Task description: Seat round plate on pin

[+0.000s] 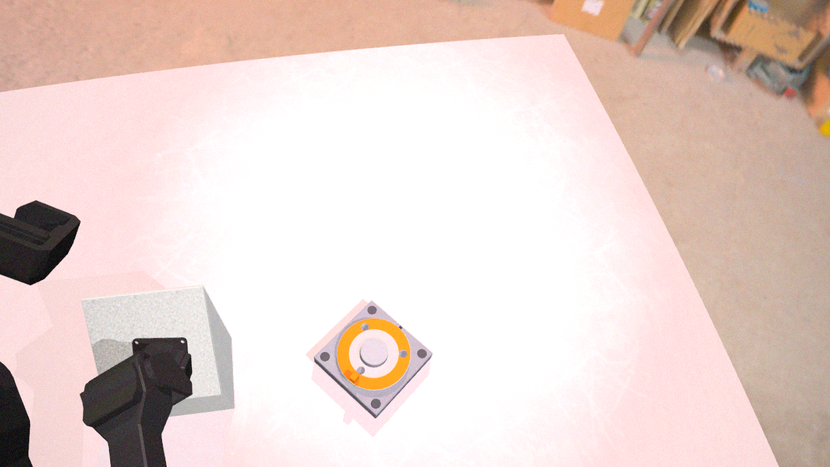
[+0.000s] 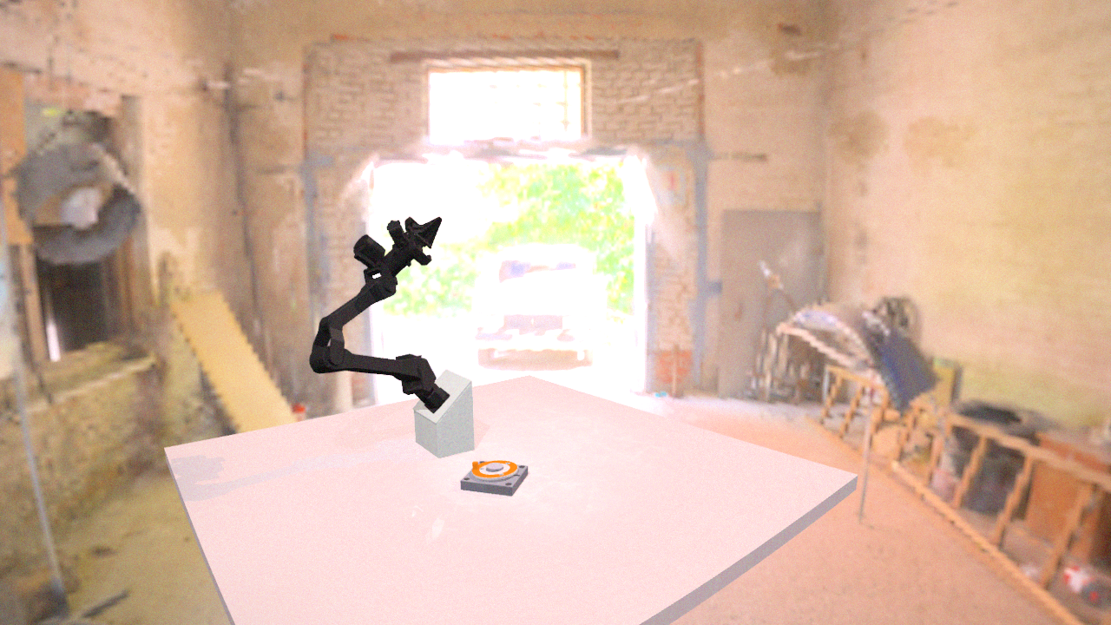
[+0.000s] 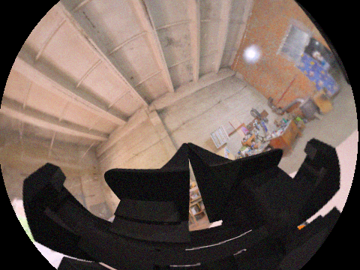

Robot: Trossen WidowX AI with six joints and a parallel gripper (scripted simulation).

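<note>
My gripper tip is now 240 mm short of the round plate, 10 mm to the left of it and 570 mm above it. From my gripper tip the other things lie so: square grey base: 260 mm ahead, 10 mm to the left, 580 mm below.
</note>
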